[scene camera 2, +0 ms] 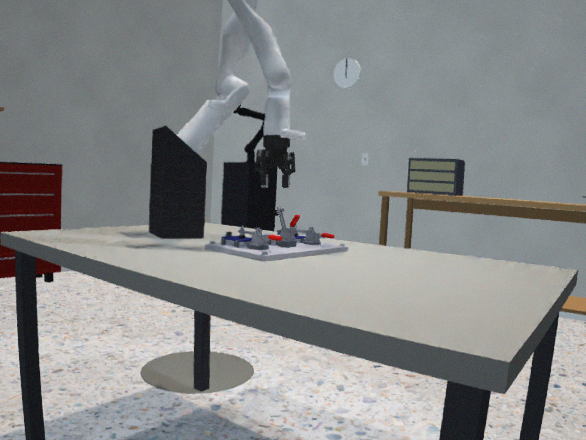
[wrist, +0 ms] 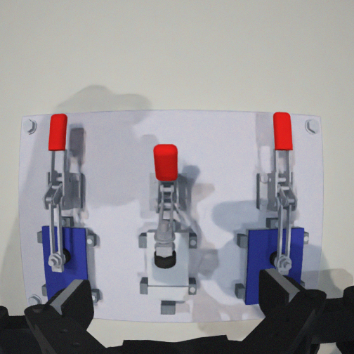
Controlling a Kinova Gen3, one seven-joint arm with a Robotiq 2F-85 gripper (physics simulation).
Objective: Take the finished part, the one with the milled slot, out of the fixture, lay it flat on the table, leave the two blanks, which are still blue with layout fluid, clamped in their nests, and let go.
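Pixels of known places: gripper, fingertip midpoint: (scene camera 2: 275, 187); arm's base at its link origin: (scene camera 2: 182, 150).
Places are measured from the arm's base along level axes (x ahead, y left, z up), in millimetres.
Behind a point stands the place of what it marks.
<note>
The finished part (wrist: 154, 276) is a bare grey block in the fixture's middle nest, with a thin line across it near its lower end. The middle clamp (scene camera 2: 287, 235) @[y 35, x 470, z -237 mm] (wrist: 167, 200) is open, its bar upright and its red handle raised; its black pad hides some of the part in the wrist view. The blue blanks, left (wrist: 75, 242) and right (wrist: 257, 250) in the wrist view, sit in the outer nests under lowered clamps with handles down. My gripper (scene camera 2: 275, 185) @[y 37, x 412, z -107 mm] (wrist: 174, 294) is open and empty, pointing down above the fixture plate (scene camera 2: 320, 249) @[y 90, x 545, z -270 mm] (wrist: 215, 140).
The raised middle clamp bar (scene camera 2: 281, 217) @[y 41, x 437, z -190 mm] stands below the gripper. Red handles, left (wrist: 58, 132) and right (wrist: 282, 131), stick out from the outer clamps. The pale table (scene camera 2: 400, 295) @[y -178, x 955, z -284 mm] extends around the fixture. A black pedestal (scene camera 2: 177, 195) @[y -77, x 93, z -148 mm] stands at the table's back left.
</note>
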